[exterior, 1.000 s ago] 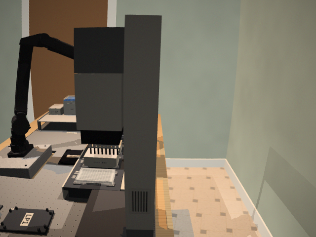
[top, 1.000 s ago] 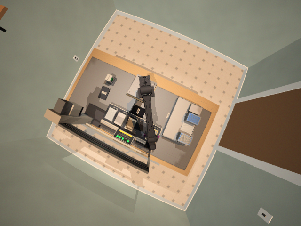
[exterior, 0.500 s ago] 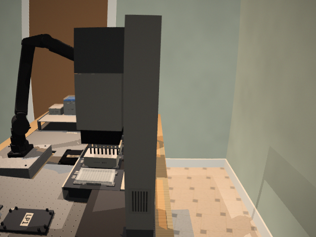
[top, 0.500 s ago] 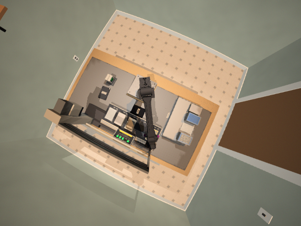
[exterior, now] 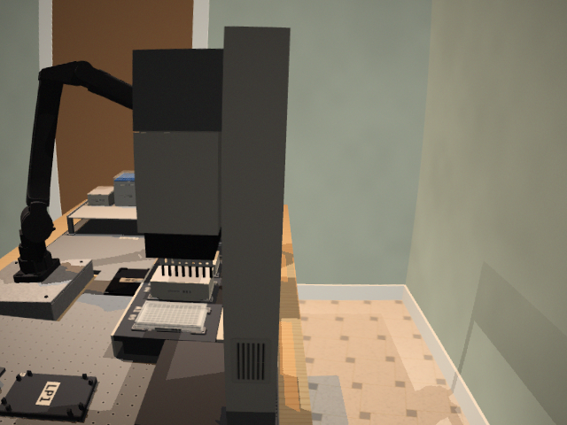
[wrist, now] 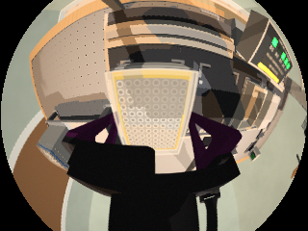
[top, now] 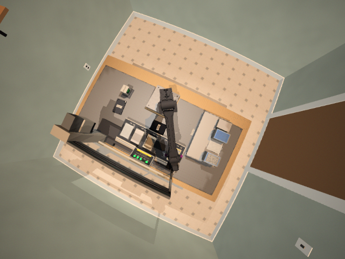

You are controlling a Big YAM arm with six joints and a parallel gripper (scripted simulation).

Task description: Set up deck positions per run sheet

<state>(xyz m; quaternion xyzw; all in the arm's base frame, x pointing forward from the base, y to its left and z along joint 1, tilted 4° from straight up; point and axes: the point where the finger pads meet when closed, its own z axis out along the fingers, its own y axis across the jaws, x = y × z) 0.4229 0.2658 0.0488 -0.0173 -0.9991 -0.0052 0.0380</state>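
My gripper is now 2 cm above the yellow-framed tip rack and 1 cm past it. Round my hand: shelf: 26 cm behind, 25 cm to the left, 5 cm below; cream reservoir: 25 cm to the right, 5 cm below, 1 cm behind; regrip nest: 24 cm to the right, 17 cm behind, 10 cm below.
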